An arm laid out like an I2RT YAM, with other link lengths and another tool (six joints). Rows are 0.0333 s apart.
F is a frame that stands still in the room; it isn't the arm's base.
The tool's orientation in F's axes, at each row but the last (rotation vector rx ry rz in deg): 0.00, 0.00, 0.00; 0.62, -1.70, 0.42; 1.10, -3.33, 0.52; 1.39, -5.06, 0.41; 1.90, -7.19, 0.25; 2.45, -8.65, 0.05
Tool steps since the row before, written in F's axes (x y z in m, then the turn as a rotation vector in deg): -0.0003, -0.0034, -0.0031, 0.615, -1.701, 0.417; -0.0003, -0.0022, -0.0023, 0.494, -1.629, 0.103; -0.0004, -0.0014, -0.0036, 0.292, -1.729, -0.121; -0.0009, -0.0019, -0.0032, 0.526, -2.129, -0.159; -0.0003, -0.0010, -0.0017, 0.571, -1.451, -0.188; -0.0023, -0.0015, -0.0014, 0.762, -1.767, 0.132
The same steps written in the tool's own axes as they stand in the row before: -0.0003, -0.0034, -0.0031, 0.615, -1.701, 0.417; -0.0004, -0.0022, -0.0023, 0.485, -1.631, 0.106; -0.0006, -0.0015, -0.0035, 0.270, -1.734, -0.104; -0.0012, -0.0020, -0.0031, 0.497, -2.136, -0.152; -0.0005, -0.0011, -0.0016, 0.540, -1.460, -0.209; -0.0025, -0.0015, -0.0010, 0.777, -1.763, 0.091
